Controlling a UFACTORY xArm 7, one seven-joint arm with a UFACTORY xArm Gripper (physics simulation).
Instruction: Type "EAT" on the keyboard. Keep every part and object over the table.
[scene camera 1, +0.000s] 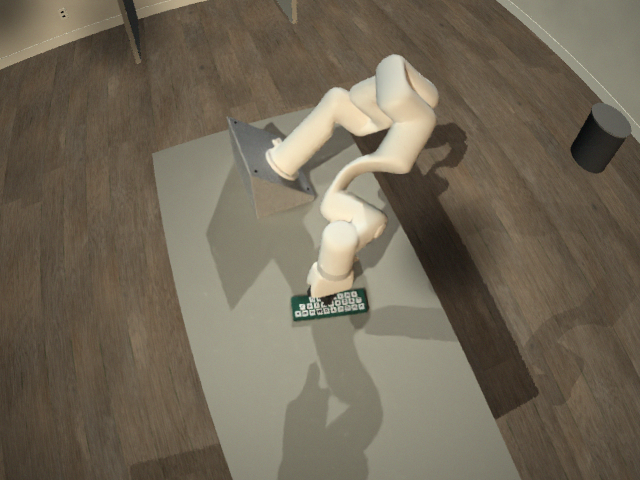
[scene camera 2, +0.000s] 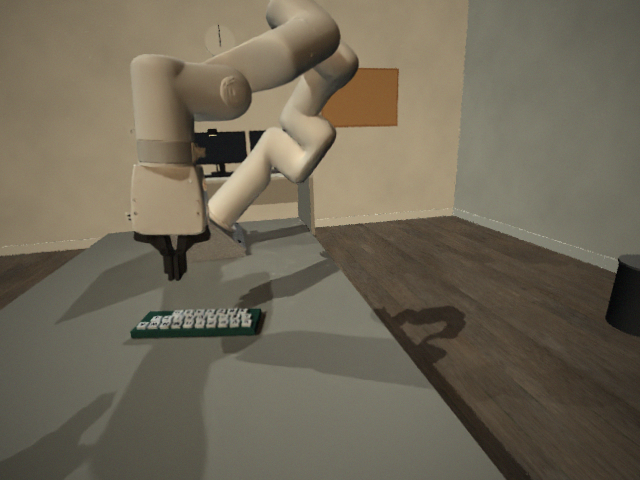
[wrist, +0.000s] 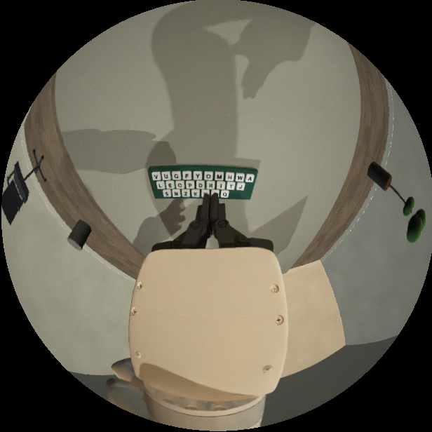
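Pixels of known places: gripper, fingertip midpoint: (scene camera 1: 326, 300) (scene camera 2: 176, 277); arm's base at its link origin: (scene camera 1: 281, 165) (scene camera 2: 216, 217).
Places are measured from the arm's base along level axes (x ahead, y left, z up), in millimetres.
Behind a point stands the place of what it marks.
The green keyboard (scene camera 1: 338, 311) @[z -75, x 472, y -55 mm] (scene camera 2: 196, 332) @[z -82, x 475, y -71 mm] (wrist: 202, 169) lies flat on the table with white letter keys in three rows. In the wrist view, the E key (wrist: 169, 185) is second from the left in the middle row, the T key (wrist: 231, 186) is near that row's right end, and the A key (wrist: 249, 178) is at the right end of the far row. My gripper (scene camera 1: 326, 299) @[z 10, x 460, y -88 mm] (scene camera 2: 175, 279) @[z 10, x 460, y -88 mm] (wrist: 212, 202) is shut and empty, pointing down, with its tips above the keyboard and apart from it. In the wrist view the fingertips hide part of two keys left of Q.
The grey table (scene camera 1: 248, 361) @[z -91, x 491, y -333 mm] (scene camera 2: 330, 428) @[z -91, x 718, y 62 mm] (wrist: 300, 150) has long side edges with wood floor beyond. My arm's wedge-shaped base (scene camera 1: 284, 200) @[z -43, x 98, y -36 mm] (scene camera 2: 219, 249) @[z -65, x 100, y -7 mm] stands at the table's far end. A dark bin (scene camera 1: 597, 142) (scene camera 2: 626, 299) (wrist: 80, 235) stands on the floor away from the table.
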